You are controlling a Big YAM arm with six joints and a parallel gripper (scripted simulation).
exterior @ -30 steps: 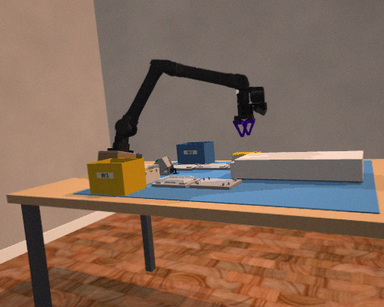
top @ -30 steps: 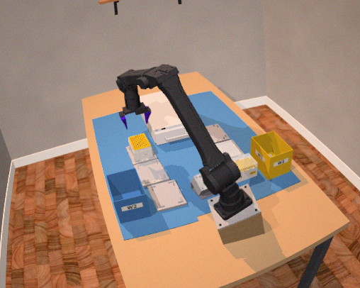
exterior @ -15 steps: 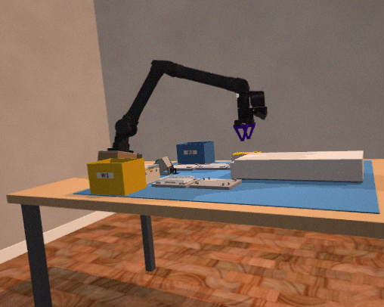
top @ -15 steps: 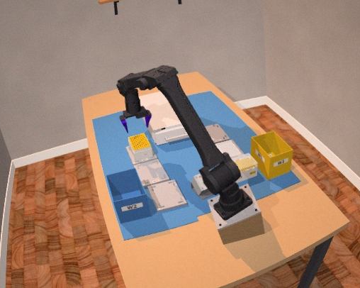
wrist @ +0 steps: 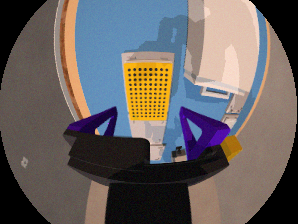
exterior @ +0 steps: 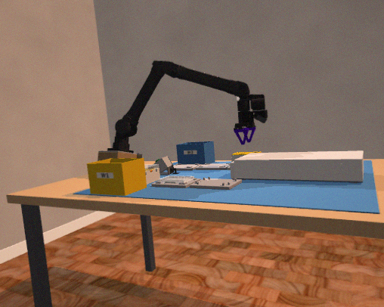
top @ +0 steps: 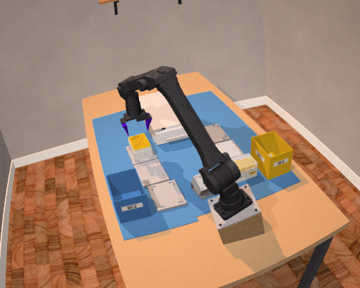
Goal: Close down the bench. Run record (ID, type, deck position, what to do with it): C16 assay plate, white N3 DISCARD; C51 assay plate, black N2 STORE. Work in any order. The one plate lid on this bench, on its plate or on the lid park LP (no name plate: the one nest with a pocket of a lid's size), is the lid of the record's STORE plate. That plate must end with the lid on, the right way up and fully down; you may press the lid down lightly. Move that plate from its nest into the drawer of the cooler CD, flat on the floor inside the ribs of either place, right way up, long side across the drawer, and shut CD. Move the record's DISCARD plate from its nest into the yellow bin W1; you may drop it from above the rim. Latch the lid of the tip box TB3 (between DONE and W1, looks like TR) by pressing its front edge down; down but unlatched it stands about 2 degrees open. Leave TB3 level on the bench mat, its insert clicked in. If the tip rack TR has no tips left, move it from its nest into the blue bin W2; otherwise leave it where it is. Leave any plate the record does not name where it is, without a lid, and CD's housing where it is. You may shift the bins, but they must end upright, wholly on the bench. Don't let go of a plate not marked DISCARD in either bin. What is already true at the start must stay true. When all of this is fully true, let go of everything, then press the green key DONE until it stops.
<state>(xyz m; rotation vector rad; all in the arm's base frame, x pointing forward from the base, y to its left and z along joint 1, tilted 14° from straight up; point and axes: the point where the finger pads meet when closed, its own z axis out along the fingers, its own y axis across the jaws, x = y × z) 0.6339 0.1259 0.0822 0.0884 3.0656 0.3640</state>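
My hand is 7 cm above the tip rack TR and 1 cm past it. Also, from my hand: plate lid: 19 cm to the right, 10 cm below, 10 cm ahead; name plate N1: 12 cm below, 7 cm behind; black plate: 20 cm to the right, 11 cm below, 10 cm ahead.
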